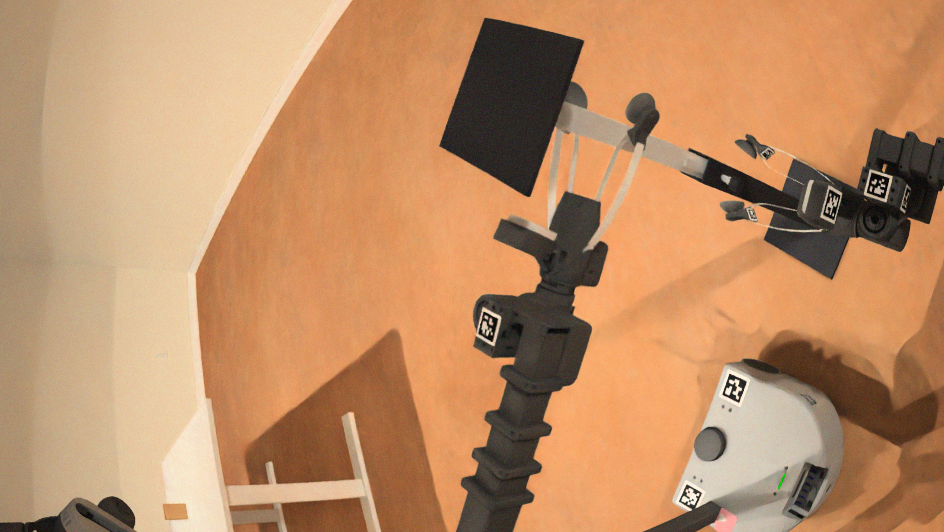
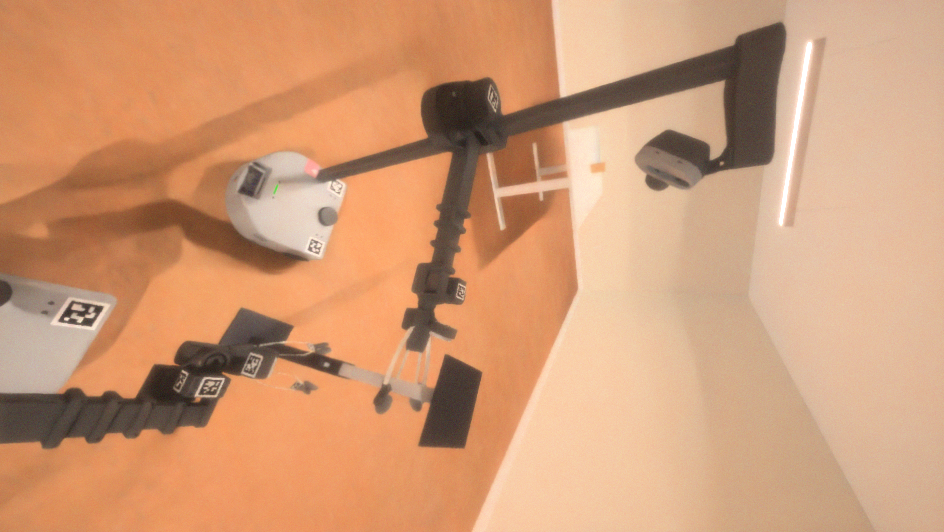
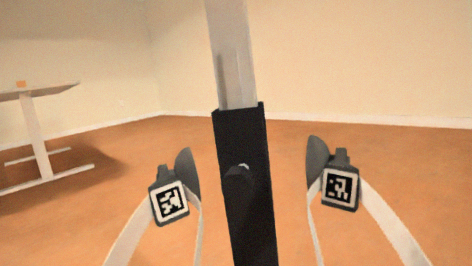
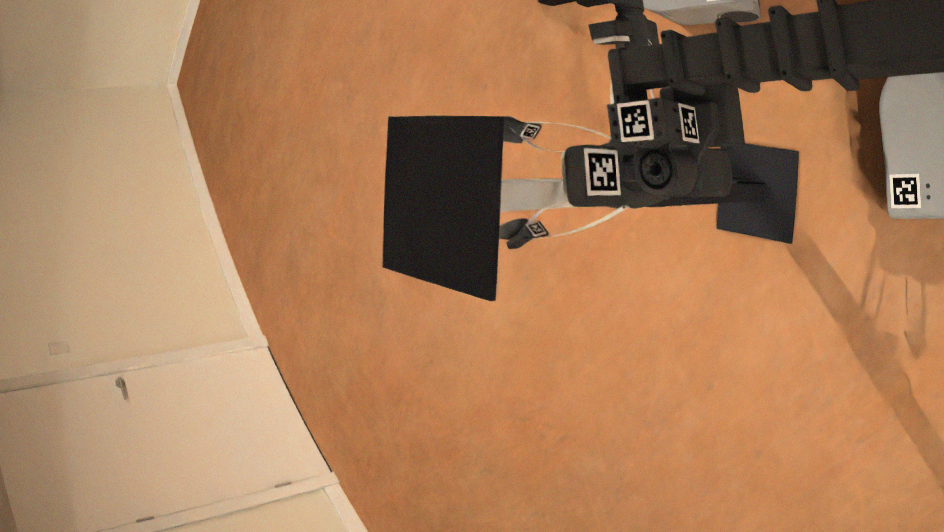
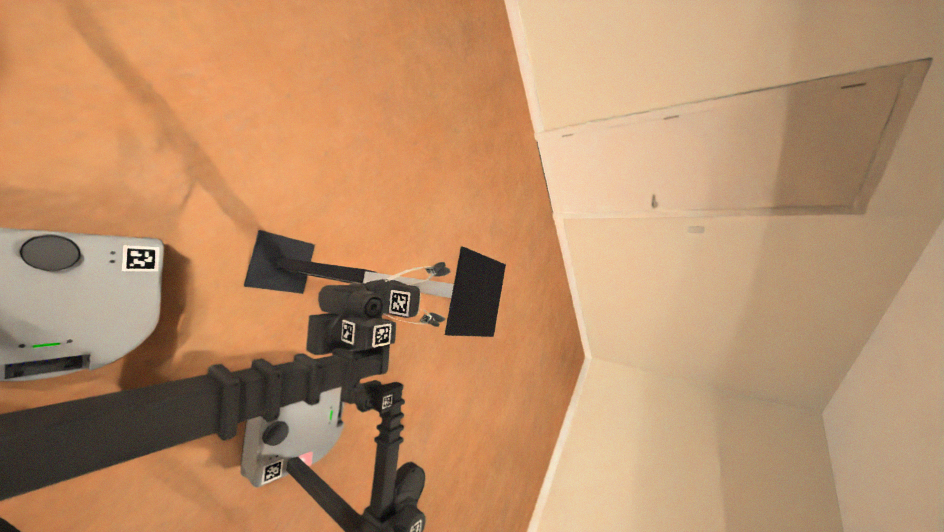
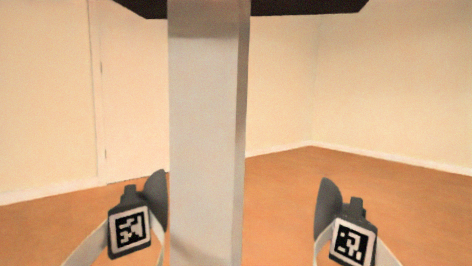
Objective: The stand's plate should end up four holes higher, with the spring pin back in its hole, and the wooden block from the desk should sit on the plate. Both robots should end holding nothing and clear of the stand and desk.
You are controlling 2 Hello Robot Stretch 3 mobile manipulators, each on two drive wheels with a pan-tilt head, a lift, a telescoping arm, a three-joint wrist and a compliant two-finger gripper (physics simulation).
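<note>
The stand's black plate (image 1: 512,105) (image 2: 450,403) (image 4: 441,198) (image 5: 475,290) (image 6: 305,7) tops the pale post (image 3: 232,55) (image 6: 205,125), which rises from a black sleeve (image 3: 250,240). The spring pin's dark knob (image 3: 239,180) is at the sleeve; its depth in a hole cannot be told. The r1 gripper (image 1: 740,177) (image 2: 313,366) (image 3: 252,167) is open at the sleeve, fingers either side of the knob. The r2 gripper (image 1: 604,118) (image 2: 399,398) (image 4: 514,179) (image 5: 435,294) (image 6: 241,201) is open below the plate, fingers either side of the post. The wooden block (image 1: 175,511) (image 2: 597,167) (image 3: 21,84) lies on the desk (image 1: 185,472) (image 3: 55,89).
The stand's dark foot (image 1: 832,257) (image 2: 254,323) (image 4: 770,198) (image 5: 274,267) is on the floor. The r2 base (image 1: 786,422) (image 2: 277,211) and r1 base (image 5: 300,429) stand near it. The two arms come close together beside the stand. A door (image 4: 165,449) (image 5: 713,158) is in the wall.
</note>
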